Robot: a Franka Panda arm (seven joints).
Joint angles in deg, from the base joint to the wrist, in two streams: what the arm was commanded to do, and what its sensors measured. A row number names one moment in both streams.
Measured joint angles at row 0:
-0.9 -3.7 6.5 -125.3 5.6 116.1 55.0
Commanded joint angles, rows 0 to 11:
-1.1 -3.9 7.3 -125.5 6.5 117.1 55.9
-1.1 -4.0 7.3 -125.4 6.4 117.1 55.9
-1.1 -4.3 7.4 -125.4 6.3 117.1 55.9
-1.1 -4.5 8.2 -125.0 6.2 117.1 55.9
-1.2 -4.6 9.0 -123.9 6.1 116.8 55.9
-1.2 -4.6 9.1 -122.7 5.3 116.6 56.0
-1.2 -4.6 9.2 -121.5 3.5 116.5 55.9
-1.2 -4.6 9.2 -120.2 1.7 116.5 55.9
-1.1 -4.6 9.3 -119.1 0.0 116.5 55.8
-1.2 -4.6 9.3 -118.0 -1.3 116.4 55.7
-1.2 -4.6 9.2 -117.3 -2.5 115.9 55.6
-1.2 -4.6 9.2 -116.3 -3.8 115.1 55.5
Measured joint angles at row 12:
-0.9 -4.3 8.7 -119.0 0.0 116.2 55.0
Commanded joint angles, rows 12 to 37:
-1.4 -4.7 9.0 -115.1 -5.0 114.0 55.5
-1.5 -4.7 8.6 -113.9 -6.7 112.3 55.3
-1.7 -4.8 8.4 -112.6 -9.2 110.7 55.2
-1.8 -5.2 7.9 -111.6 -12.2 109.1 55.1
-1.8 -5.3 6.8 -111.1 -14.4 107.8 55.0
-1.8 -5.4 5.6 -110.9 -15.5 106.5 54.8
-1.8 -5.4 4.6 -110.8 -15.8 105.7 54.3
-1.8 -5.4 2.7 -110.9 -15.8 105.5 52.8
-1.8 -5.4 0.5 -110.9 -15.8 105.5 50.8
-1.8 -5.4 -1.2 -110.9 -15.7 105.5 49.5
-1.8 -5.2 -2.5 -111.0 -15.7 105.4 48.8
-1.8 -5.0 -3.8 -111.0 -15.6 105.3 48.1
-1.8 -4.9 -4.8 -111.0 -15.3 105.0 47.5
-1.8 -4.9 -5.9 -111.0 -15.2 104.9 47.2
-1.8 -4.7 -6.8 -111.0 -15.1 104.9 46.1
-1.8 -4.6 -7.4 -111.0 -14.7 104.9 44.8
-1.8 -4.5 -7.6 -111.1 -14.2 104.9 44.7
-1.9 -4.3 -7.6 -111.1 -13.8 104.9 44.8
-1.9 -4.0 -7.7 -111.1 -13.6 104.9 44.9
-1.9 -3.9 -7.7 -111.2 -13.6 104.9 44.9
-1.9 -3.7 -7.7 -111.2 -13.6 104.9 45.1
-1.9 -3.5 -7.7 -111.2 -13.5 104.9 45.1
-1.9 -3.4 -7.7 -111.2 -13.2 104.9 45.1
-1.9 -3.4 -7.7 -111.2 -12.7 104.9 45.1
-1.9 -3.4 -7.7 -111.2 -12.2 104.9 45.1
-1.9 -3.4 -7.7 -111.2 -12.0 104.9 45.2
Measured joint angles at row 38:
-2.0 -3.3 -7.8 -111.7 -13.6 106.2 45.7
